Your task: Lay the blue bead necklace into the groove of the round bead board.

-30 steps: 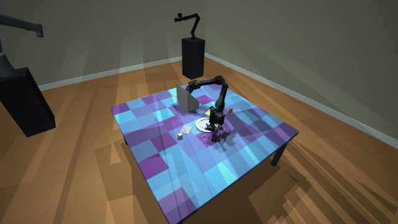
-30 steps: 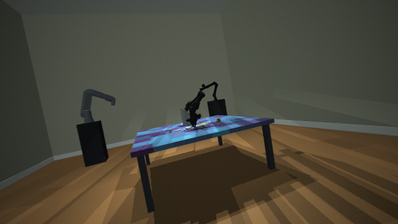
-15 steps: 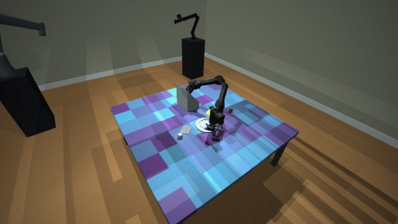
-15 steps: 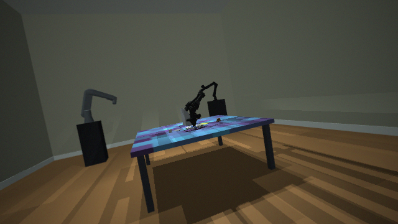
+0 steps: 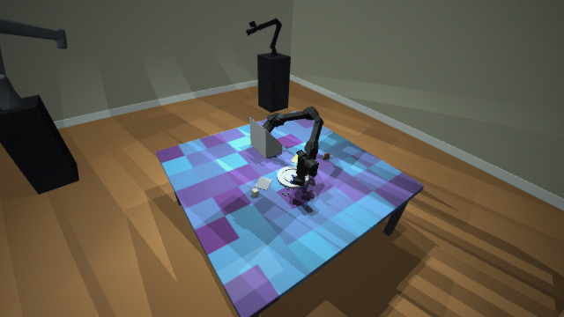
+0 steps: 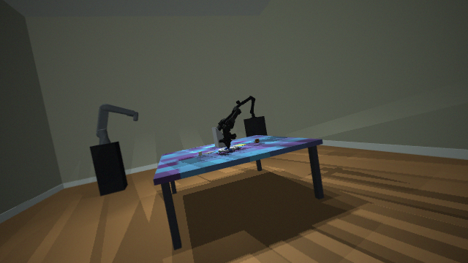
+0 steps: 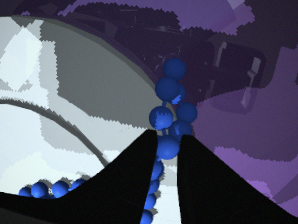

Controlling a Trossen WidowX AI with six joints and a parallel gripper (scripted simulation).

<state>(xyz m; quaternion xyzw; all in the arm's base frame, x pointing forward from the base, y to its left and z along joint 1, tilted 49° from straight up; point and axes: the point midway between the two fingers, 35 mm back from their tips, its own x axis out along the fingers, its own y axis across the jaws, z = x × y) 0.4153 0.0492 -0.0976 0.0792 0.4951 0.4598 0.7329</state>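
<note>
Right now the round white bead board is 9 cm behind my gripper tip, 2 cm to the left of it and 1 cm below it. The rest, counted from my gripper tip: cream cube: 25 cm to the right, 11 cm behind; then yellow patch: 19 cm to the left, 19 cm behind, 2 cm below; then flat grey square: 16 cm to the right, 15 cm behind, 2 cm below.
</note>
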